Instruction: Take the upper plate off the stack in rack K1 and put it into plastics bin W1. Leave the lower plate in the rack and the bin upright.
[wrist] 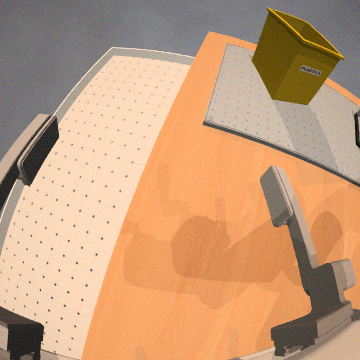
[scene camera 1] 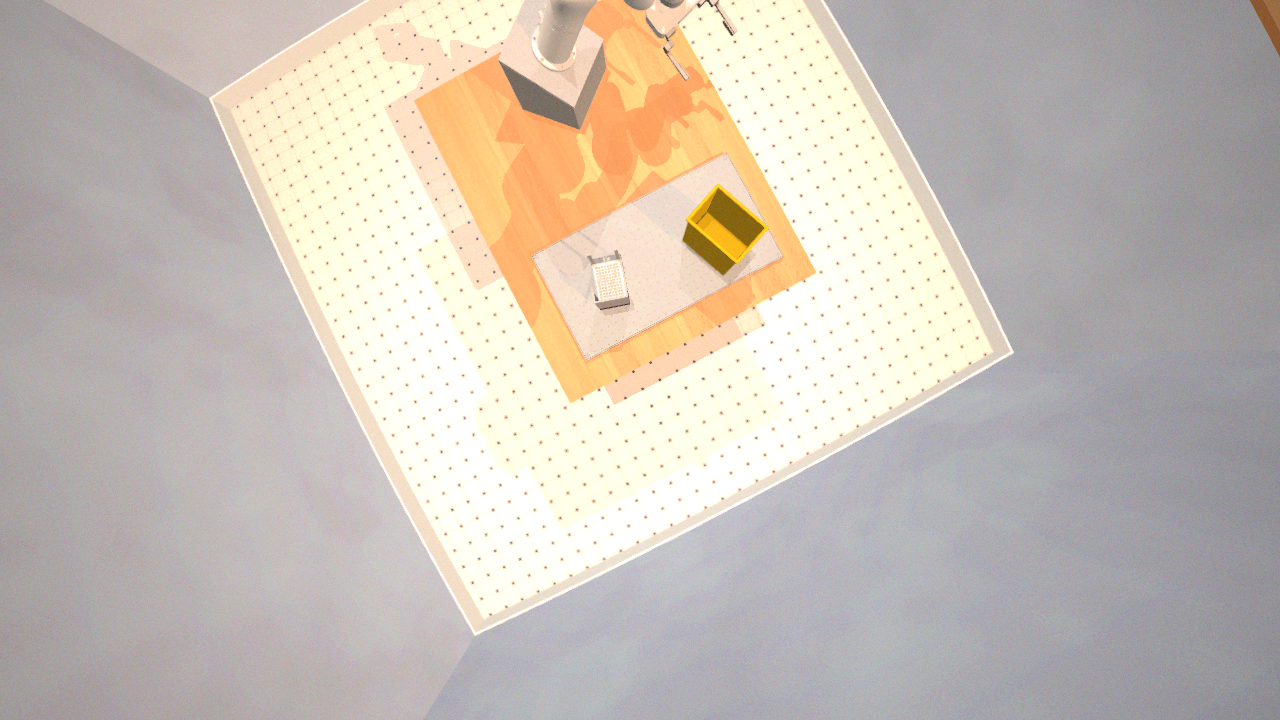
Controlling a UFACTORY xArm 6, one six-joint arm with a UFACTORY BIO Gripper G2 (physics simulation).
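Note:
A pale plate with a grid of wells (scene camera 1: 610, 281) lies on top in the small rack (scene camera 1: 614, 304), on the left part of the grey board. The lower plate cannot be told apart in this view. The yellow bin (scene camera 1: 726, 231) (wrist: 295, 65) stands upright at the board's right end, with its open top up and its yellow floor visible inside. In the wrist view it bears a "PLASTICS" label. My gripper (scene camera 1: 709, 54) (wrist: 158, 173) is open and empty, high above the table near the robot's base, well away from both rack and bin.
The grey perforated board (scene camera 1: 657, 237) (wrist: 235, 100) lies on the wooden table (scene camera 1: 572, 371) (wrist: 175, 150). The robot's base block (scene camera 1: 554, 89) stands at the table's back. A dark edge of an object (wrist: 358, 130) shows at the wrist view's right border. A pale dotted floor with a raised rim surrounds the table.

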